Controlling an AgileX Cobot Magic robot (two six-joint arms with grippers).
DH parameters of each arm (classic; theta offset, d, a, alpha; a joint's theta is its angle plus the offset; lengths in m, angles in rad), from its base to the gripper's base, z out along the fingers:
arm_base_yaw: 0 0.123 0 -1.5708
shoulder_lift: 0.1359 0 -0.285 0
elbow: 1.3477 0 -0.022 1.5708
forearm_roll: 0 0.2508 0 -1.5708
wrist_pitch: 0 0 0.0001 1.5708
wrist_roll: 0 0.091 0 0
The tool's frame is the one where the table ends.
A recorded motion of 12 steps. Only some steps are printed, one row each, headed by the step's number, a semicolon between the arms.
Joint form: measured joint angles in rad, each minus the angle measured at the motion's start. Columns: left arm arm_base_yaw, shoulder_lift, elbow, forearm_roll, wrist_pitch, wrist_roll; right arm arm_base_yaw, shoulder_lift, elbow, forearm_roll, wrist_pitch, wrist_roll.
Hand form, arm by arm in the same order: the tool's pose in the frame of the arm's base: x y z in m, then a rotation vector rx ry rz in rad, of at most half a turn. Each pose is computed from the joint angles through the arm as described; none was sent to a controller.
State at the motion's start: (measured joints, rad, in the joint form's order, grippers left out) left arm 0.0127 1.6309 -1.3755 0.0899 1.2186 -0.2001; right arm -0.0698 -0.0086 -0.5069 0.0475 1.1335 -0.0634
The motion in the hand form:
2: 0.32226 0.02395 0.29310 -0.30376 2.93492 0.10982; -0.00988 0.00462 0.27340 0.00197 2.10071 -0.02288
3: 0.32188 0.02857 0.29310 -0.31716 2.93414 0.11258; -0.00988 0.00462 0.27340 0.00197 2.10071 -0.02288
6: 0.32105 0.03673 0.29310 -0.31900 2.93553 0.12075; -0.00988 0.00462 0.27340 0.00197 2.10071 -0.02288
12: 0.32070 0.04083 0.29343 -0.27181 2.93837 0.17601; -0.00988 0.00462 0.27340 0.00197 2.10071 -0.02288
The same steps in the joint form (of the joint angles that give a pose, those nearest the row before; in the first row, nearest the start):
2: 0.0380 0.0000 0.0000 -0.0009 0.0000 0.0215; 0.0000 0.0000 0.0000 0.0000 0.0000 0.0000
3: 0.0523 0.0000 0.0000 -0.0009 0.0000 0.0268; 0.0000 0.0000 0.0000 0.0000 0.0000 0.0000
6: 0.0775 0.0000 0.0000 0.0000 0.0000 0.0505; 0.0000 0.0000 0.0000 0.0000 0.0000 0.0000
12: 0.0808 0.0000 0.0000 0.0357 0.0000 0.0766; 0.0000 0.0000 0.0000 0.0000 0.0000 0.0000

